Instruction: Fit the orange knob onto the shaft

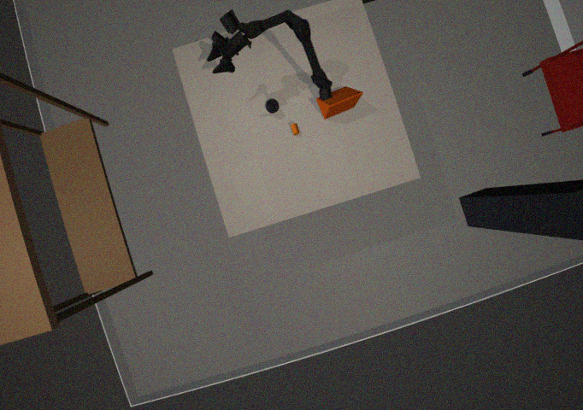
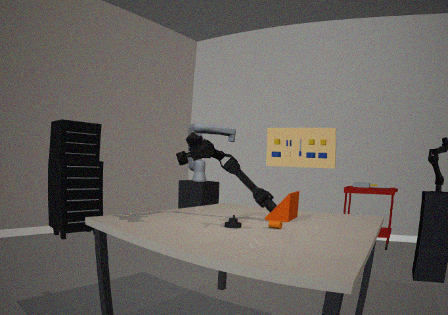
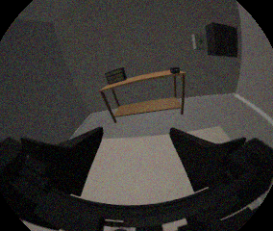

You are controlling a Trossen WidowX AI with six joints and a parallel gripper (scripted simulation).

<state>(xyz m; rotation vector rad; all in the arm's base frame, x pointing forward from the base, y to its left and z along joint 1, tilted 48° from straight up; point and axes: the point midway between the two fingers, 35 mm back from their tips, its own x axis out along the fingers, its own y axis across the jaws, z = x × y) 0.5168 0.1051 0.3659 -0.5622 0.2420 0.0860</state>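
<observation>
My gripper tip is now 33 cm past the orange knob, 31 cm to the right of it and 31 cm above it. The rest, counted from my gripper tip: dark round pedestal 30 cm below, 24 cm behind, 11 cm to the left.
</observation>
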